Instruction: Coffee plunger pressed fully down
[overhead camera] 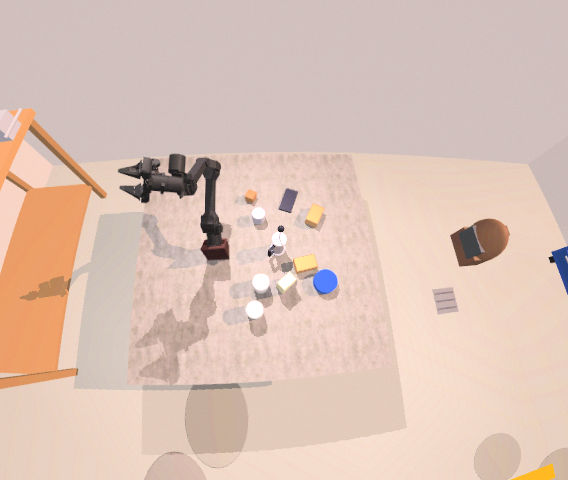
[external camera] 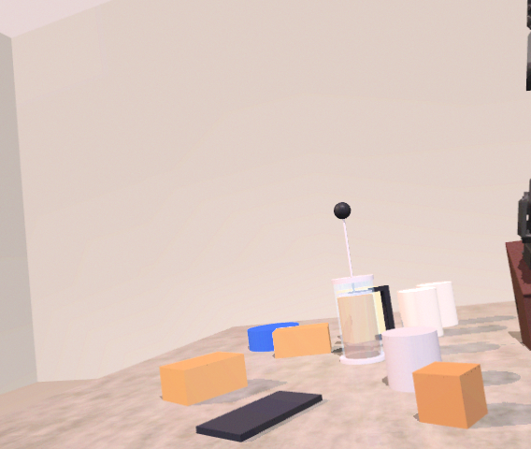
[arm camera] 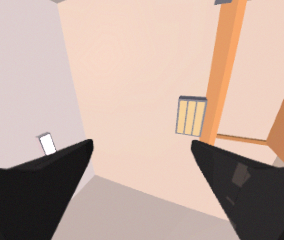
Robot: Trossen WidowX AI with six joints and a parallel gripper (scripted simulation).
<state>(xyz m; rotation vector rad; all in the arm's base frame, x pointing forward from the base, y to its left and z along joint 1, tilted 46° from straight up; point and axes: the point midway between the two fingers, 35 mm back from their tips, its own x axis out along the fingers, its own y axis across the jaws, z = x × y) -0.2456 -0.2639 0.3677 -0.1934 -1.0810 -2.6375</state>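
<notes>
The coffee press is 530 mm ahead of my gripper tip, 480 mm below it and 120 mm to the right of it. Round my gripper tip: grey cylinder (580 mm below, 470 mm ahead, 80 mm to the left); orange cube (590 mm below, 440 mm ahead, 210 mm to the left); cream block (560 mm below, 540 mm ahead, 320 mm to the right).
</notes>
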